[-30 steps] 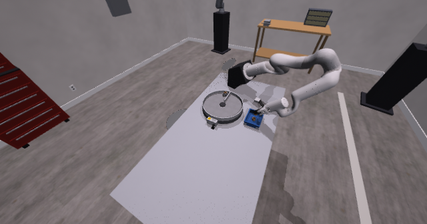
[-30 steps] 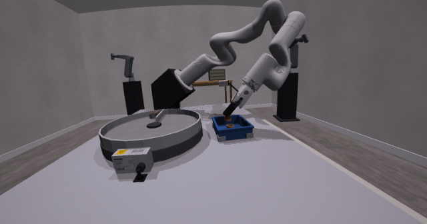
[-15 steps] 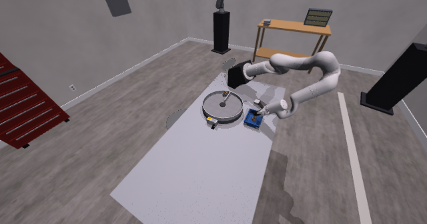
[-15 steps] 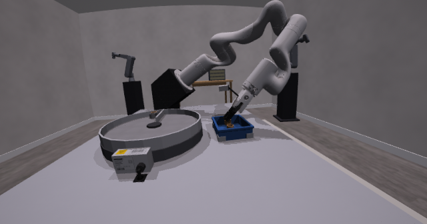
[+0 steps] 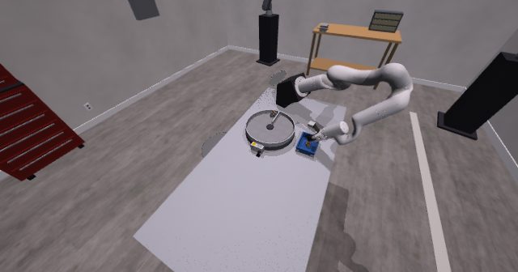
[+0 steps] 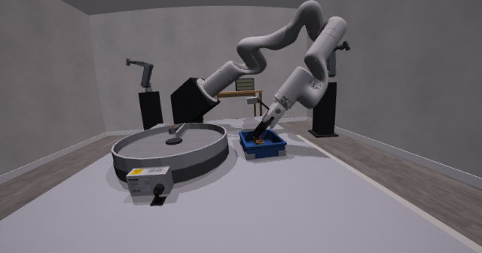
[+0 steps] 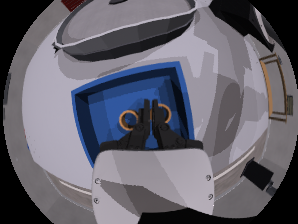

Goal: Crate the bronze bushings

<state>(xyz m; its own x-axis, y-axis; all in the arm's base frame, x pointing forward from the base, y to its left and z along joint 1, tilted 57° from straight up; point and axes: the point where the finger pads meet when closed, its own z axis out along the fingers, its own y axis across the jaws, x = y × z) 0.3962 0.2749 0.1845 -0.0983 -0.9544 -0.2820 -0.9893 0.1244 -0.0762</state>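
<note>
The blue crate is 3 cm ahead of my hand, 1 cm to the left of it and 3 cm below it. Round my hand: grey turning table: 10 cm ahead, 33 cm to the right, 1 cm below.
</note>
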